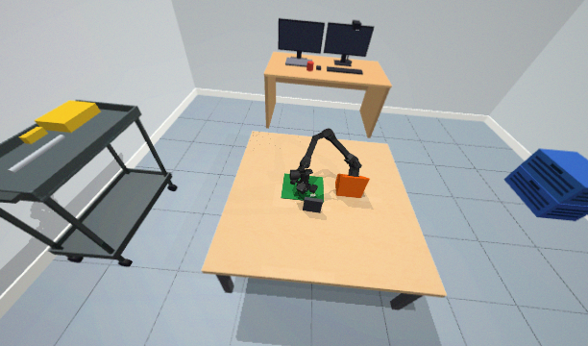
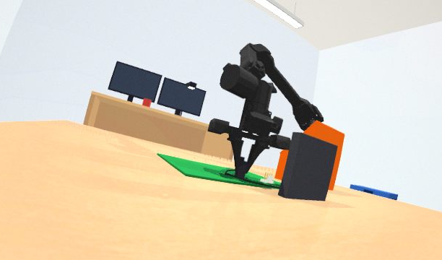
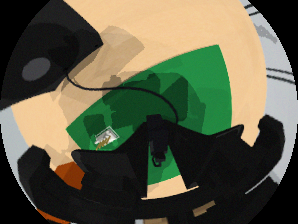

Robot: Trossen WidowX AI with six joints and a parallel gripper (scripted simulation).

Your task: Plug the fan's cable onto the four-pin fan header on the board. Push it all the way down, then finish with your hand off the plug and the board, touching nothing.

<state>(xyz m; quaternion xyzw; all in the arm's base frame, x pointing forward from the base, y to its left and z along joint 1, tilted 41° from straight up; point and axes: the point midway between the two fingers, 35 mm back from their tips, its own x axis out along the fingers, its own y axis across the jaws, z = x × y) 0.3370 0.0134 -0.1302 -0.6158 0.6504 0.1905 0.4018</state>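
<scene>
The white four-pin header lies 80 mm behind my gripper tip and 20 mm below it. From my gripper tip the other things lie so: green board 60 mm to the right, 30 mm below; then black fan 80 mm behind, 120 mm to the left, 40 mm above; then black plug 10 mm to the right, 10 mm above.
</scene>
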